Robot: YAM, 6 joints.
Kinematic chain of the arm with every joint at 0, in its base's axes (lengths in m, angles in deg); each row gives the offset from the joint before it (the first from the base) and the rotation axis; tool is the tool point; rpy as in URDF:
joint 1: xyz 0 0 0.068 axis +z
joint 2: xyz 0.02 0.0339 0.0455 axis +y
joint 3: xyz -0.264 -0.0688 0 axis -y
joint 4: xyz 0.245 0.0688 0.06 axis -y
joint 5: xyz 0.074 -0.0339 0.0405 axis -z
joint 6: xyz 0.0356 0 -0.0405 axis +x
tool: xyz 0 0 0 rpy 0 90 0
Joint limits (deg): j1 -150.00..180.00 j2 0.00..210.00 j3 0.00..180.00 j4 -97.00..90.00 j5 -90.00..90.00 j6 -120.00..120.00
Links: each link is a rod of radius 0.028 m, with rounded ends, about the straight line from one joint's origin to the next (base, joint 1, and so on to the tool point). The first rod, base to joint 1, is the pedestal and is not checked.
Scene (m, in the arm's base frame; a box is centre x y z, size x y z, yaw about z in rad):
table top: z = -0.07
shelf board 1: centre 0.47 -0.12 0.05 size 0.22 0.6 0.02 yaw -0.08
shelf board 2: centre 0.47 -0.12 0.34 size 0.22 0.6 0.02 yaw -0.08
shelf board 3: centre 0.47 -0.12 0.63 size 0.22 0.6 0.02 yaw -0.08
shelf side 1: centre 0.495 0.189 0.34 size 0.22 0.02 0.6 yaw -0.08
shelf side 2: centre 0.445 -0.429 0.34 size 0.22 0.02 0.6 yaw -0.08
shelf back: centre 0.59 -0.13 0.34 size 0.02 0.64 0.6 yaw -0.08
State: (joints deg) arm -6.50 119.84 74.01 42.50 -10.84 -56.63
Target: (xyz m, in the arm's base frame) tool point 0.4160 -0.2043 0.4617
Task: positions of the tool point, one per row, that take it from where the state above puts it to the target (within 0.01 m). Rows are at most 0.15 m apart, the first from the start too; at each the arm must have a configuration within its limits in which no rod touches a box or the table.
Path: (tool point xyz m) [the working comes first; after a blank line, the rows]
Joints at the target: 153.74 23.96 132.95 55.72 1.36 -56.63
Straight joint move there: touches shelf board 2, shelf side 1.

1: 0.3985 -0.0432 0.2233
2: 0.3205 -0.0369 0.2235
3: 0.2437 -0.0288 0.2022
4: 0.2358 0.0497 0.2800
5: 0.1824 0.1082 0.3573
6: 0.1030 0.1214 0.4268
7: 0.0300 0.0799 0.4816
8: -0.0036 -0.0049 0.5159
9: 0.0240 -0.1030 0.5253
10: 0.1134 -0.1761 0.5073
11: 0.2428 -0.1904 0.4617
12: 0.3053 -0.2069 0.4746
13: 0.3643 -0.2115 0.4744
14: 0.4160 -0.2043 0.4618

